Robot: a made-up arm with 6 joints. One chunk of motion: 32 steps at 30 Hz.
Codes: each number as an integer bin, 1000 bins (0 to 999) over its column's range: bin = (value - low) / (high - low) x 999, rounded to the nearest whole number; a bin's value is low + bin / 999 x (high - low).
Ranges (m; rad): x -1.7..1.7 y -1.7..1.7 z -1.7..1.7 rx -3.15..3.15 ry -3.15..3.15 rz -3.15..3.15
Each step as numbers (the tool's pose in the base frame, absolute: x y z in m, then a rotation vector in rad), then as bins.
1 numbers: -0.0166 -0.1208 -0.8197 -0.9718 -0.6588 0.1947
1 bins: 495 464 259 345 395 530
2 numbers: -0.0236 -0.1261 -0.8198 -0.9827 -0.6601 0.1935
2 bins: 493 462 259 344 395 530
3 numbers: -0.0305 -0.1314 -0.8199 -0.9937 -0.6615 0.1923
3 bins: 491 461 259 342 395 530
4 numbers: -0.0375 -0.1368 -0.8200 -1.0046 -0.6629 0.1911
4 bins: 488 459 259 340 394 530
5 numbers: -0.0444 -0.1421 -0.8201 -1.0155 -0.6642 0.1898
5 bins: 486 458 259 338 394 530
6 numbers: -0.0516 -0.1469 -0.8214 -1.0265 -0.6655 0.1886
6 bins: 484 456 258 337 394 529
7 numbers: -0.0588 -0.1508 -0.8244 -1.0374 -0.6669 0.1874
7 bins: 482 455 257 335 394 529
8 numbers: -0.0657 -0.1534 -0.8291 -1.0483 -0.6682 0.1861
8 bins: 480 454 256 333 394 529
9 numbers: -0.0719 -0.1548 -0.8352 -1.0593 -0.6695 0.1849
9 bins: 478 454 254 332 393 529
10 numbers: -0.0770 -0.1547 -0.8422 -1.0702 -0.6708 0.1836
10 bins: 477 454 252 330 393 529
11 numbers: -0.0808 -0.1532 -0.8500 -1.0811 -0.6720 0.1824
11 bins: 476 454 250 328 393 528
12 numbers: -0.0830 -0.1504 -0.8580 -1.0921 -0.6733 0.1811
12 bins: 475 455 247 326 393 528
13 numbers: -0.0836 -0.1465 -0.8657 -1.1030 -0.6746 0.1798
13 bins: 475 456 245 325 393 528
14 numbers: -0.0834 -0.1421 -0.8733 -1.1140 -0.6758 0.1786
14 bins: 475 458 243 323 392 528
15 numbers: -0.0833 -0.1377 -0.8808 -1.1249 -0.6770 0.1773
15 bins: 475 459 241 321 392 528
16 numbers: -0.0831 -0.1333 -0.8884 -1.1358 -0.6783 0.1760
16 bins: 475 460 238 319 392 527
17 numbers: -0.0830 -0.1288 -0.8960 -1.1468 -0.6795 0.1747
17 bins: 475 462 236 318 392 527
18 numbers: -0.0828 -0.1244 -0.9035 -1.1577 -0.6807 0.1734
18 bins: 475 463 234 316 392 527
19 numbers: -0.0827 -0.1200 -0.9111 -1.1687 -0.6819 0.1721
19 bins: 475 464 232 314 391 527
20 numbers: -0.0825 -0.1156 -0.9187 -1.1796 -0.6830 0.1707
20 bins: 475 466 230 312 391 527
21 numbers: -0.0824 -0.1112 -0.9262 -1.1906 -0.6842 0.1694
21 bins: 475 467 227 311 391 526
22 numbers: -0.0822 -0.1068 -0.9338 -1.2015 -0.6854 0.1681
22 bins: 475 468 225 309 391 526
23 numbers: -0.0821 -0.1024 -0.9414 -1.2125 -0.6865 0.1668
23 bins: 475 469 223 307 391 526
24 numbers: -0.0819 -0.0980 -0.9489 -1.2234 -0.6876 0.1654
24 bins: 475 471 221 306 390 526
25 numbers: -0.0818 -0.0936 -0.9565 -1.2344 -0.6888 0.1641
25 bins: 475 472 218 304 390 526
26 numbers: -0.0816 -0.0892 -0.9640 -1.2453 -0.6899 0.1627
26 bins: 476 473 216 302 390 525
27 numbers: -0.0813 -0.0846 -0.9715 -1.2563 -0.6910 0.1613
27 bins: 476 475 214 300 390 525
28 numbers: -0.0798 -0.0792 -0.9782 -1.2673 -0.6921 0.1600
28 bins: 476 476 212 299 390 525
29 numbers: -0.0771 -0.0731 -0.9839 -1.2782 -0.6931 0.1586
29 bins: 477 478 210 297 390 525
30 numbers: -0.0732 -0.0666 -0.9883 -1.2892 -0.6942 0.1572
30 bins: 478 480 209 295 389 524
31 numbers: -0.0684 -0.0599 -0.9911 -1.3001 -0.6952 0.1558
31 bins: 479 482 208 293 389 524
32 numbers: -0.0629 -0.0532 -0.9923 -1.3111 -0.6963 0.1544
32 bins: 481 484 208 292 389 524
